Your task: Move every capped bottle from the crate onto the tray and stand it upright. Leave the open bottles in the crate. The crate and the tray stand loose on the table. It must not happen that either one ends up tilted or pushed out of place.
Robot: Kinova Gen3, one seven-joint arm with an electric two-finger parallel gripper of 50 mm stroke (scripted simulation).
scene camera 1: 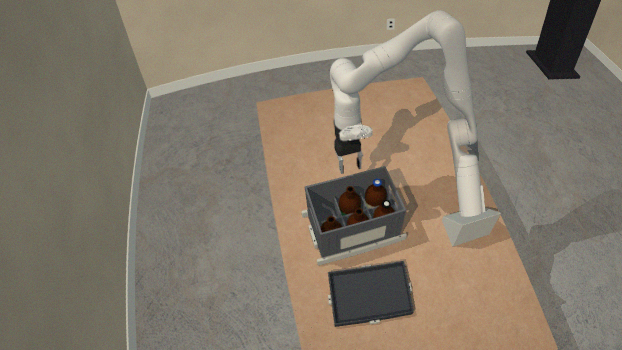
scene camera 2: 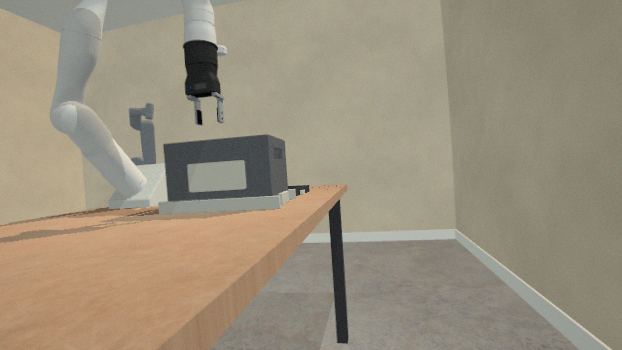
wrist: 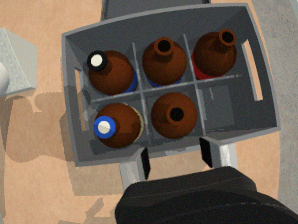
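Dark tray (scene camera 1: 363,294) at 1.29 m from the lens; crate (scene camera 1: 320,197) at 1.35 m from the lens.
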